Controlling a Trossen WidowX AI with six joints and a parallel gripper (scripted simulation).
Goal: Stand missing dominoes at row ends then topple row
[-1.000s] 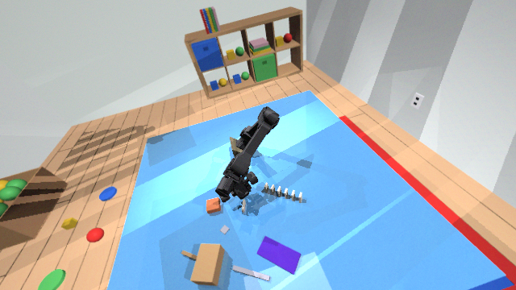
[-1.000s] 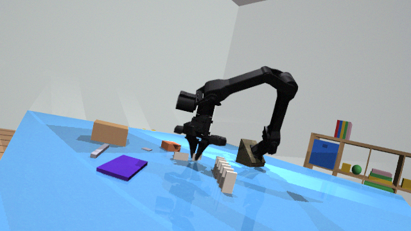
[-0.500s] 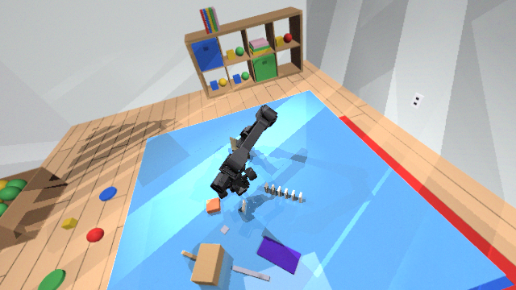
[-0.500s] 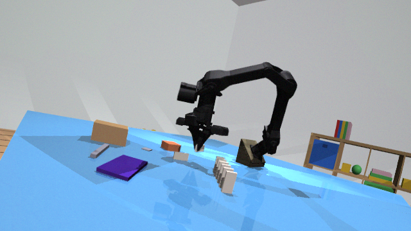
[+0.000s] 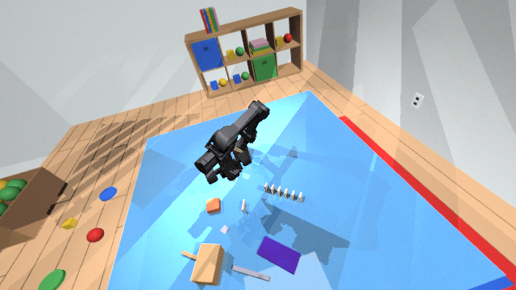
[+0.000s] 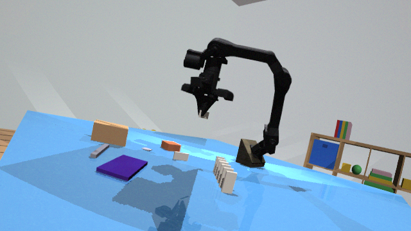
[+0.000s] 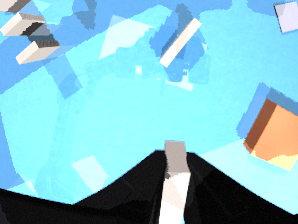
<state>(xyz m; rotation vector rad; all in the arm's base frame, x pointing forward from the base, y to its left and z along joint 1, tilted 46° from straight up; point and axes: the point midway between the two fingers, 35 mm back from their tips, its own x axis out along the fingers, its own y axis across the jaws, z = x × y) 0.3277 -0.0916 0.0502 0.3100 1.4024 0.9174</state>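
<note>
My gripper tip is 1 cm short of the orange block, 14 cm to the left of it and 14 cm above it. Round my gripper tip: tan box (26 cm ahead, 14 cm to the right, 13 cm below); purple slab (27 cm ahead, 12 cm to the left, 15 cm below); small grey tile (13 cm ahead, 9 cm to the right, 16 cm below).
</note>
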